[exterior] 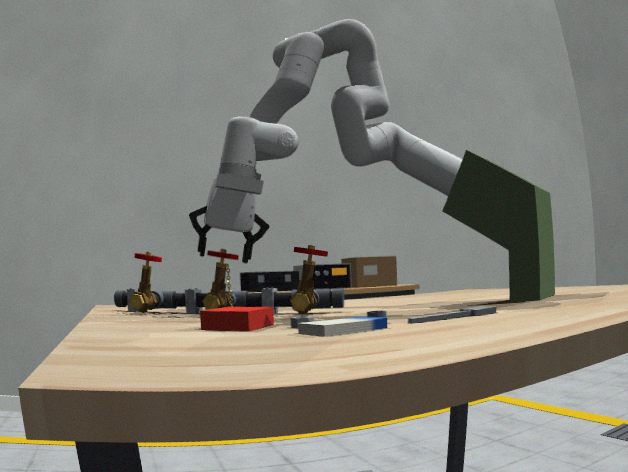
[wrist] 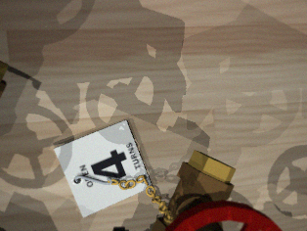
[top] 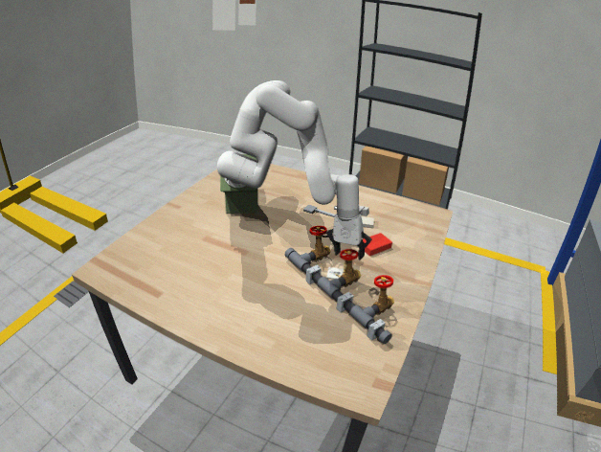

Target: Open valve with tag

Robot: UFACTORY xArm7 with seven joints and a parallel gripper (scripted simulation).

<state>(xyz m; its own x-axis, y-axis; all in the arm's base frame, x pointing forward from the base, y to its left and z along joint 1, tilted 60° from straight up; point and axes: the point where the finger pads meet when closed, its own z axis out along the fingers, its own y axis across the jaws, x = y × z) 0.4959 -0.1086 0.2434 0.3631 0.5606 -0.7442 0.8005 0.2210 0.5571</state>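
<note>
Right now my hand is 12 cm above the white tag, 5 cm past it and 3 cm to the right of it. Also, from my hand: red block: 24 cm to the left, 11 cm below, 11 cm ahead; then grey wrench: 47 cm to the left, 16 cm behind, 12 cm below; then blue flat tool: 42 cm to the left, 12 cm below, 4 cm ahead.
</note>
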